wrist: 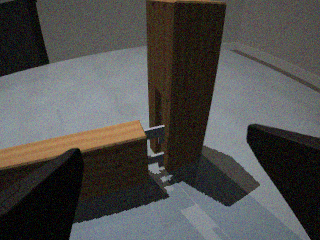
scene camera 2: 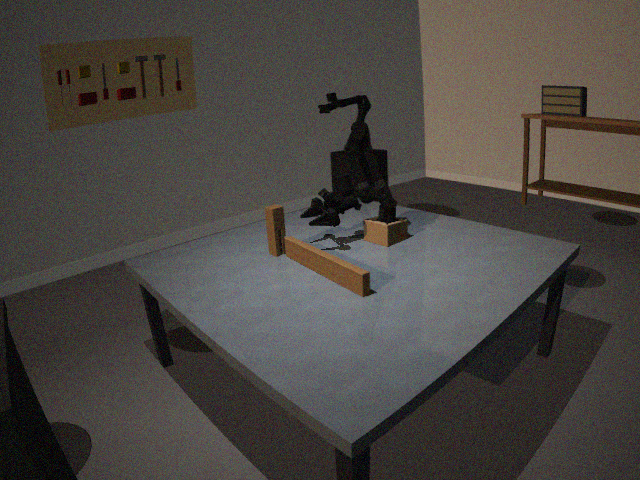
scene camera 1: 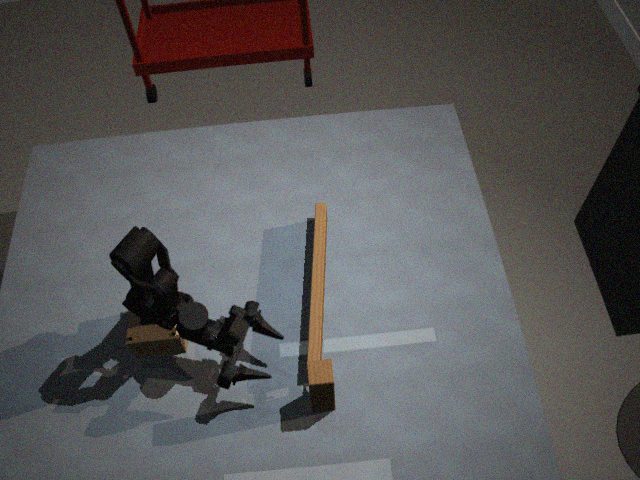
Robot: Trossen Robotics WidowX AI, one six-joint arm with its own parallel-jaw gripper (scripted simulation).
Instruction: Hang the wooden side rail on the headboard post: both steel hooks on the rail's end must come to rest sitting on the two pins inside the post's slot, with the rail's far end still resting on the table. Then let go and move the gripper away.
Scene:
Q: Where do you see a headboard post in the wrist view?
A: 183,51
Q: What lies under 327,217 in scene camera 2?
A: My gripper.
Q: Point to a wooden side rail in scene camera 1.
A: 315,335

